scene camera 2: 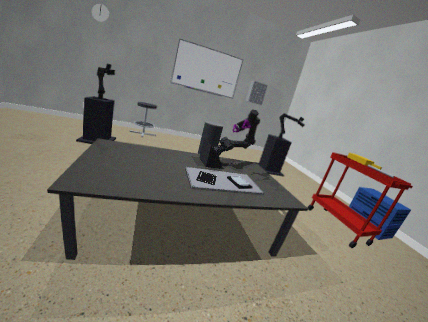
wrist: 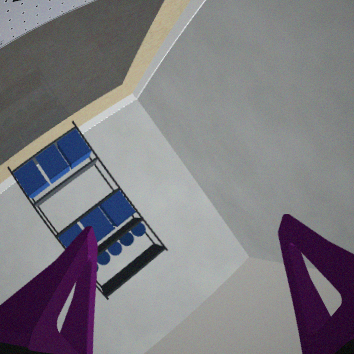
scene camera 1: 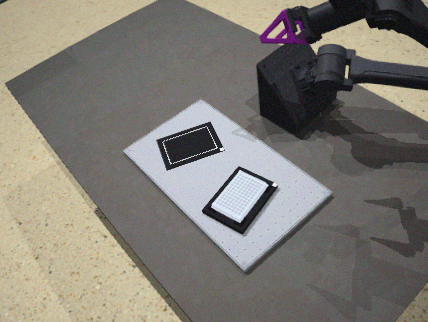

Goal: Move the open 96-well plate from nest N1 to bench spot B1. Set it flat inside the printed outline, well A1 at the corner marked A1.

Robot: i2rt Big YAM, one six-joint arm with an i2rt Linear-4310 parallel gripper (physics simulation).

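Pixels of known places: gripper, fingertip midpoint: [scene camera 2: 237,129] [wrist: 189,230] [scene camera 1: 268,40]; arm's base at its link origin: [scene camera 2: 214,152] [scene camera 1: 306,83].
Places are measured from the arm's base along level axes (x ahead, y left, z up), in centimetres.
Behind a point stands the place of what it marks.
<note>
The white 96-well plate [scene camera 1: 240,195] {x 36.3, y 15.7, z -5.5 cm} [scene camera 2: 240,180] {x 37.2, y 15.2, z -5.4 cm} lies in the black nest [scene camera 1: 243,229] {x 41.1, y 23.2, z -6.8 cm} on the light perforated board, with a small white mark at the nest's right corner. Farther left on the board is a black bench spot [scene camera 1: 191,145] {x 35.8, y -8.7, z -7.7 cm} [scene camera 2: 206,178] {x 37.7, y -9.9, z -7.8 cm} with a printed white outline and a small white mark at its right corner. My purple gripper [scene camera 1: 265,41] {x 19.5, y 8.0, z 27.2 cm} [scene camera 2: 235,129] {x 19.5, y 8.0, z 27.2 cm} [wrist: 189,230] {x 19.5, y 8.0, z 27.2 cm} is open and empty, raised high beside the arm's base and well away from the plate. The plate does not show in the wrist view. Well lettering is too small to read.
The perforated board [scene camera 1: 300,210] {x 26.9, y 27.1, z -8.0 cm} [scene camera 2: 192,172] {x 31.1, y -19.4, z -7.9 cm} lies on the dark table [scene camera 1: 75,100] {x 55.3, y -56.7, z -9.3 cm} [scene camera 2: 125,170] {x 42.3, y -63.1, z -9.3 cm}. The arm's black base block [scene camera 1: 280,90] {x 9.4, y -0.6, z 2.4 cm} [scene camera 2: 210,142] {x 7.8, y -7.4, z 8.7 cm} stands behind the board. A red cart [scene camera 2: 345,207] stands right of the table. The wrist view shows a rack with blue bins [wrist: 74,148] by the wall.
</note>
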